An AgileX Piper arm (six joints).
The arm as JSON. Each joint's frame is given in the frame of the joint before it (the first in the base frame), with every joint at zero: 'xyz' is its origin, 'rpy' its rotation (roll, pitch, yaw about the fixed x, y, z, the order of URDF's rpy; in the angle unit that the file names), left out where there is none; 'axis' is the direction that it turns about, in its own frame. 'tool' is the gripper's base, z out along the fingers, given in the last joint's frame.
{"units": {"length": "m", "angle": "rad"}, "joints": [
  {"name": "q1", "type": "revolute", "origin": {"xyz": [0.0, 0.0, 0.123]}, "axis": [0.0, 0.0, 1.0]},
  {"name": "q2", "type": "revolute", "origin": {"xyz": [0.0, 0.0, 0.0], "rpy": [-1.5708, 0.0, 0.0]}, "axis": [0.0, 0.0, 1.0]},
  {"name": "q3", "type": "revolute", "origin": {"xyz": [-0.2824, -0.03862, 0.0]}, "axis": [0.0, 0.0, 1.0]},
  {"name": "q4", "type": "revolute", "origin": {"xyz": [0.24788, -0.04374, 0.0], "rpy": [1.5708, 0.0, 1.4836]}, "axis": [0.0, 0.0, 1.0]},
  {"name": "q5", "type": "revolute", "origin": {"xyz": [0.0, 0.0, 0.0], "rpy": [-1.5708, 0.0, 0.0]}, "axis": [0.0, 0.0, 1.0]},
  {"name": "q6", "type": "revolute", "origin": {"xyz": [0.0, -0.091, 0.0], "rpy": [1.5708, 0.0, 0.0]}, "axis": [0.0, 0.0, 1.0]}
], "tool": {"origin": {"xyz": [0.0, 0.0, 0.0]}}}
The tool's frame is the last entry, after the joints.
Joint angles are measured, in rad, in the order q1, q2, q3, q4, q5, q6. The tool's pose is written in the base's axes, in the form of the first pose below.
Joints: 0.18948, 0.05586, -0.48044, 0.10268, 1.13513, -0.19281
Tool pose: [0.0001 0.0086 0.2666 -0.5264 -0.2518 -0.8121 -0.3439 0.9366 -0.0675]
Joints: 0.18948, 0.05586, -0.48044, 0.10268, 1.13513, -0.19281
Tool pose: [0.0001 0.0086 0.2666 -0.5264 -0.2518 -0.8121 -0.3439 0.9366 -0.0675]
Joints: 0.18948, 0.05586, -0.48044, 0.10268, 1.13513, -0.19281
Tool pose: [0.0001 0.0086 0.2666 -0.5264 -0.2518 -0.8121 -0.3439 0.9366 -0.0675]
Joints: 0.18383, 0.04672, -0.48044, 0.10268, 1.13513, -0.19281
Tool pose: [-0.0011 0.0084 0.2666 -0.5205 -0.2475 -0.8172 -0.3380 0.9386 -0.0690]
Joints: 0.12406, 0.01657, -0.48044, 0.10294, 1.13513, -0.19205
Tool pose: [-0.0049 0.0079 0.2665 -0.5098 -0.2120 -0.8337 -0.2789 0.9575 -0.0729]
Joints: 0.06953, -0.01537, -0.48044, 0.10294, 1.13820, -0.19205
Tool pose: [-0.0092 0.0079 0.2661 -0.4963 -0.1825 -0.8487 -0.2244 0.9714 -0.0776]
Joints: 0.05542, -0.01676, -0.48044, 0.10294, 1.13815, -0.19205
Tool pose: [-0.0093 0.0080 0.2661 -0.4976 -0.1754 -0.8495 -0.2106 0.9745 -0.0779]
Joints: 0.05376, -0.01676, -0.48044, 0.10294, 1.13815, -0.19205
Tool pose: [-0.0093 0.0080 0.2661 -0.4979 -0.1746 -0.8495 -0.2089 0.9748 -0.0779]
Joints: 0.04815, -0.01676, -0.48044, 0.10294, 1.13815, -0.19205
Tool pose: [-0.0092 0.0081 0.2661 -0.4989 -0.1718 -0.8495 -0.2035 0.9760 -0.0779]
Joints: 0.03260, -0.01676, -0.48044, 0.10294, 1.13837, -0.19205
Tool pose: [-0.0091 0.0082 0.2660 -0.5017 -0.1640 -0.8493 -0.1883 0.9790 -0.0778]
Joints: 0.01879, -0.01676, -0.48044, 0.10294, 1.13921, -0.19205
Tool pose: [-0.0091 0.0083 0.2660 -0.5046 -0.1572 -0.8489 -0.1749 0.9815 -0.0778]
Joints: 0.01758, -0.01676, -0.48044, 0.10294, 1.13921, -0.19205
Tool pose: [-0.0090 0.0083 0.2660 -0.5048 -0.1566 -0.8489 -0.1737 0.9817 -0.0778]
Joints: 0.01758, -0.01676, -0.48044, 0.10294, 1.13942, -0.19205
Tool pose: [-0.0091 0.0083 0.2660 -0.5050 -0.1566 -0.8488 -0.1737 0.9817 -0.0777]
